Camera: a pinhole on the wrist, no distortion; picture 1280 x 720 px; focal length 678.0 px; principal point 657.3 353.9 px. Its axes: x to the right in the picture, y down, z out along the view. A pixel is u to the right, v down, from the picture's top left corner.
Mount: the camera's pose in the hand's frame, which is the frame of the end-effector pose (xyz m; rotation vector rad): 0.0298 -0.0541 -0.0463 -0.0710 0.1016 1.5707
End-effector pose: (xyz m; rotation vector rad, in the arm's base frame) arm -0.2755 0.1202 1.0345 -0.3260 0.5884 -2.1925
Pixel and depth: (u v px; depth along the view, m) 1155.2 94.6 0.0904
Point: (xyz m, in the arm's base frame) -0.2877 0.0462 1.0560
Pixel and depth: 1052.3 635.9 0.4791
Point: 0.1752 -0.0281 1.2329
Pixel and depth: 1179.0 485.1 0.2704
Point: -0.0607 -0.0269 1.1121
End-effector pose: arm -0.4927 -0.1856 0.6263 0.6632 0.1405 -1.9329
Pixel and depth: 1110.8 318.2 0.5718
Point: -0.3603 -0.6011 1.0687
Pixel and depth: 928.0 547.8 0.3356
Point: -0.4791 -0.2945 0.9096
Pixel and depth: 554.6 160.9 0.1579
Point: -0.6125 -0.2638 0.6695
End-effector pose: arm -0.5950 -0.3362 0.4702 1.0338 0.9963 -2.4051
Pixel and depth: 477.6 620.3 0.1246
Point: -0.6642 -0.3434 0.5571
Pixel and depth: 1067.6 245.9 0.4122
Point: -0.7014 -0.7459 0.4463
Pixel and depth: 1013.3 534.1 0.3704
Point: -0.6058 -0.6762 0.5793
